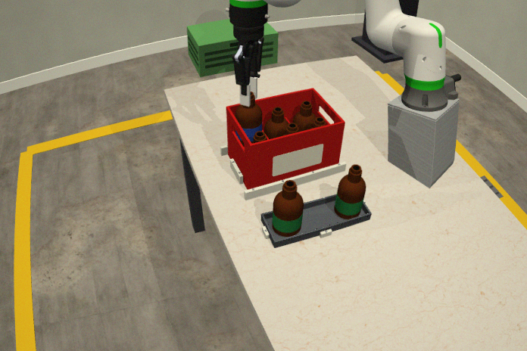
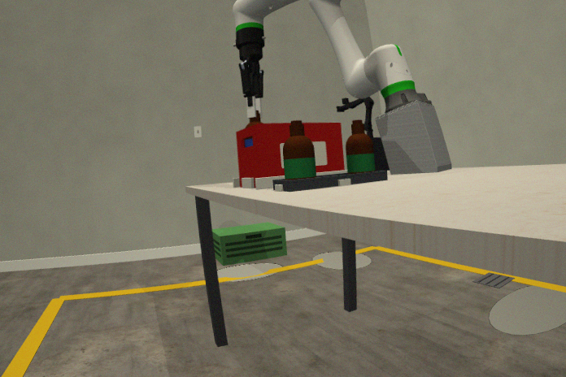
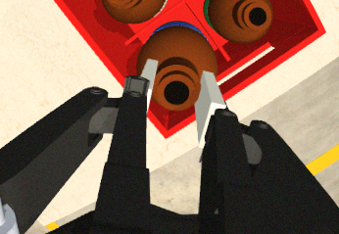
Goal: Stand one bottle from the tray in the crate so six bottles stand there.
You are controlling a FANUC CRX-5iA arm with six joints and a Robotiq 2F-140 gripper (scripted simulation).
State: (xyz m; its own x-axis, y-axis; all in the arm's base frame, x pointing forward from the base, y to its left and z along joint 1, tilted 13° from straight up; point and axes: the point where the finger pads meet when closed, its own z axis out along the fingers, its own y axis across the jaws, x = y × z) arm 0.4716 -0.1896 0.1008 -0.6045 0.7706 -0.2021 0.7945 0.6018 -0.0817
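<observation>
My gripper is now 90 mm above the glass bottle. The rest, counted from my hand: grey tray 290 mm to the left, 230 mm below, 60 mm behind; then red crate 160 mm below, 80 mm behind, 50 mm to the left.
</observation>
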